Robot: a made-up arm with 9 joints. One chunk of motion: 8 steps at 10 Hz.
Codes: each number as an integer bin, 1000 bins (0 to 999) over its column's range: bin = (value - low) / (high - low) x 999, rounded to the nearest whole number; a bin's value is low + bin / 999 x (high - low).
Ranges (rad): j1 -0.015..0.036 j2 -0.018..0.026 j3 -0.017..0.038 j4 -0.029..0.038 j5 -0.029..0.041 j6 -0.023..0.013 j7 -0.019..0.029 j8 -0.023..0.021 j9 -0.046..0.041
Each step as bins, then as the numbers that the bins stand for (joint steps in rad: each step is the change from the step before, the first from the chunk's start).
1 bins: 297 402 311 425 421 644 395 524 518
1 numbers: 0.00016 -0.00029 0.00012 -0.00050 0.00050 0.00021 -0.00002 0.00008 -0.00089
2 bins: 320 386 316 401 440 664 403 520 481
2 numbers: 0.00134 -0.00100 0.00040 -0.00211 0.00183 0.00093 0.00036 -0.00010 -0.00411
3 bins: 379 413 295 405 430 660 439 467 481
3 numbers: 0.00435 0.00019 -0.00076 -0.00184 0.00113 0.00078 0.00209 -0.00243 -0.00411
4 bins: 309 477 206 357 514 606 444 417 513
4 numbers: 0.00077 0.00301 -0.00566 -0.00506 0.00702 -0.00116 0.00233 -0.00463 -0.00132
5 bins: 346 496 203 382 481 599 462 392 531
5 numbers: 0.00266 0.00385 -0.00582 -0.00338 0.00470 -0.00141 0.00320 -0.00573 0.00024
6 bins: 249 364 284 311 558 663 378 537 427
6 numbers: -0.00229 -0.00197 -0.00136 -0.00814 0.01010 0.00089 -0.00084 0.00065 -0.00881
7 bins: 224 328 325 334 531 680 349 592 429
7 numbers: -0.00356 -0.00355 0.00089 -0.00660 0.00821 0.00150 -0.00223 0.00307 -0.00864
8 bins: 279 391 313 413 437 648 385 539 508
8 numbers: -0.00076 -0.00078 0.00023 -0.00130 0.00162 0.00035 -0.00050 0.00074 -0.00176
